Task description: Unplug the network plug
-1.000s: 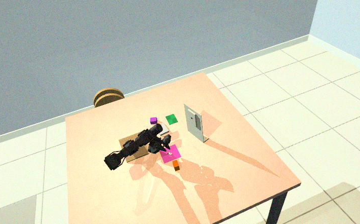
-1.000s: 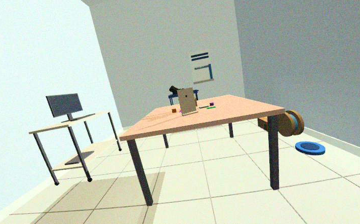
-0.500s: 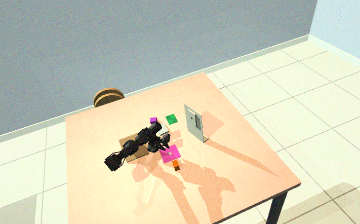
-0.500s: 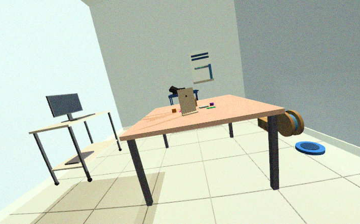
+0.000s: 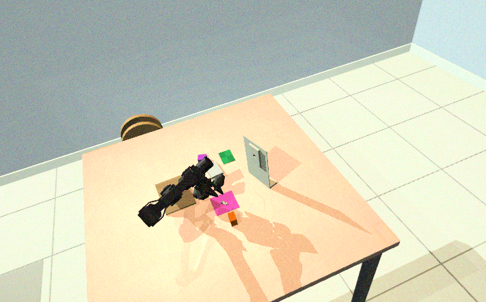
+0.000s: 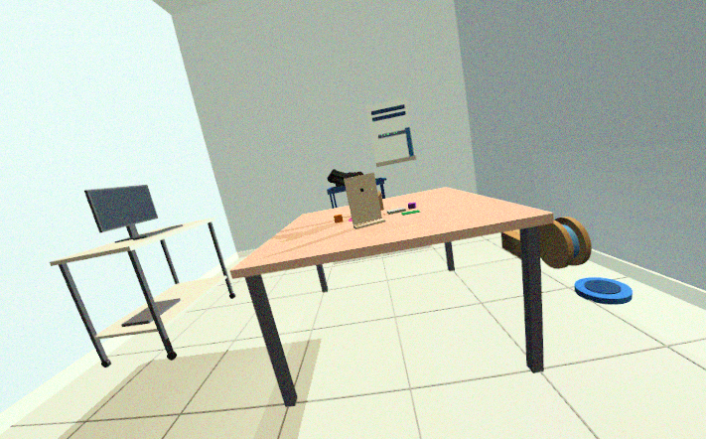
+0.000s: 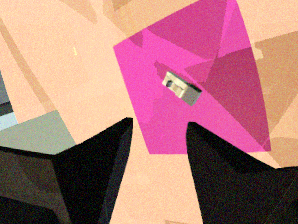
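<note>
The network plug lies 5 cm below my gripper tip, 2 cm to the right of it and 1 cm ahead of it. From my gripper tip the other things lie so: orange cube: 14 cm to the right, 3 cm below; upright panel: 24 cm ahead, 7 cm above, 3 cm to the left; magenta marked square: 5 cm below, 1 cm to the right, 1 cm ahead.
</note>
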